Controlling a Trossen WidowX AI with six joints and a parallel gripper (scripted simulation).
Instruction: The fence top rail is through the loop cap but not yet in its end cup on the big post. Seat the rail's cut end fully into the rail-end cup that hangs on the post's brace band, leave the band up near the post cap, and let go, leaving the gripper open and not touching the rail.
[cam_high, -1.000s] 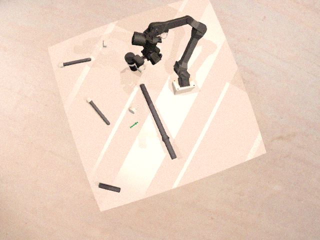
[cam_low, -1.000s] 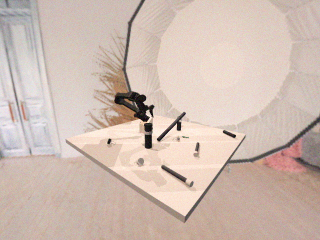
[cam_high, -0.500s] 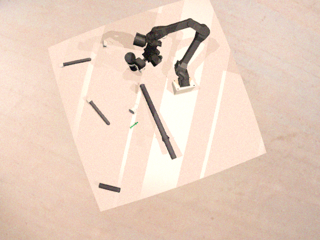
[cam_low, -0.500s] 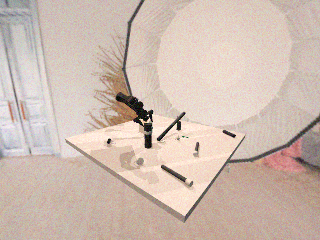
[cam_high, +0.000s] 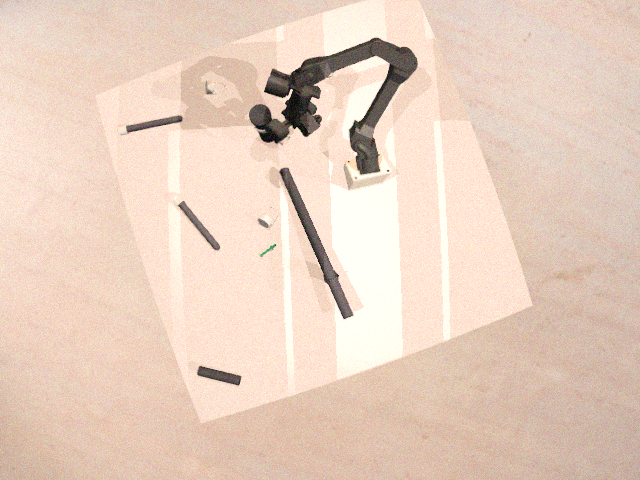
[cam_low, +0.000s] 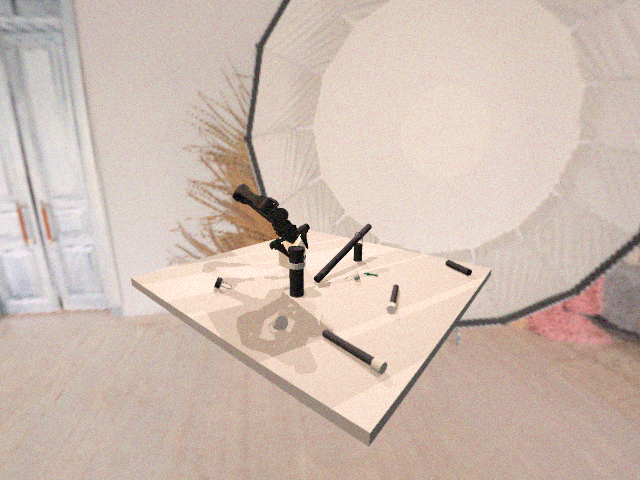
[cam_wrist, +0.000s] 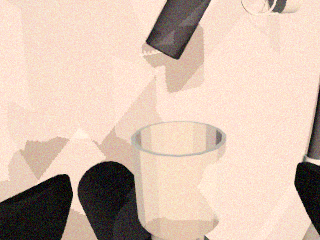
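My gripper tip is now 4 cm short of the brace band with rail-end cup, 3 cm to the left of it and 2 cm above it. The rest, counted from my gripper tip: short line post 47 cm to the left, 7 cm behind, 5 cm below; green piece 35 cm to the left, 15 cm below, 13 cm ahead.
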